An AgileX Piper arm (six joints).
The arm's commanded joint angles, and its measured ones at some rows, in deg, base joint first. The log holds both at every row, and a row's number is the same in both.
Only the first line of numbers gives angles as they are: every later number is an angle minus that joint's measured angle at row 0.
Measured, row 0:
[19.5 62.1 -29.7 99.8 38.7 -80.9]
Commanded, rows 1 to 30:
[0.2 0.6 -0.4 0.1 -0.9 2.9]
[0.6 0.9 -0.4 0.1 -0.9 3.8]
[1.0 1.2 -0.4 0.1 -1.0 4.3]
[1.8 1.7 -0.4 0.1 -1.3 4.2]
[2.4 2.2 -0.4 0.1 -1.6 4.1]
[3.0 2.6 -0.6 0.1 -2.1 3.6]
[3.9 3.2 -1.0 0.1 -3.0 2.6]
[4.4 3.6 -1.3 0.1 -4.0 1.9]
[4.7 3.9 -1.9 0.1 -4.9 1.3]
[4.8 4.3 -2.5 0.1 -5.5 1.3]
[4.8 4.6 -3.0 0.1 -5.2 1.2]
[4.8 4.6 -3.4 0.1 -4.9 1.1]
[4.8 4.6 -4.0 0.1 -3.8 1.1]
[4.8 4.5 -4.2 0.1 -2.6 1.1]
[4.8 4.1 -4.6 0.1 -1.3 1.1]
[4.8 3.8 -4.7 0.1 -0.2 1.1]
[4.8 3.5 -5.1 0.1 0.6 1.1]
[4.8 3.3 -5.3 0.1 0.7 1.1]
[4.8 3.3 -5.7 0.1 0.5 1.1]
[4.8 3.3 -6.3 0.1 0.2 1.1]
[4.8 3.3 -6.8 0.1 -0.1 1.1]
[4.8 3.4 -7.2 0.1 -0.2 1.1]
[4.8 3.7 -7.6 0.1 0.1 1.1]
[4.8 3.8 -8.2 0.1 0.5 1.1]
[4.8 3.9 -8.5 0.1 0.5 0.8]
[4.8 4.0 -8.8 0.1 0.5 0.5]
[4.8 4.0 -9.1 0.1 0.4 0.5]
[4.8 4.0 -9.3 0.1 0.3 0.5]
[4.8 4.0 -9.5 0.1 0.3 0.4]
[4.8 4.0 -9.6 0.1 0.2 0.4]
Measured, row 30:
[4.6 3.8 -8.5 0.0 -0.1 1.2]
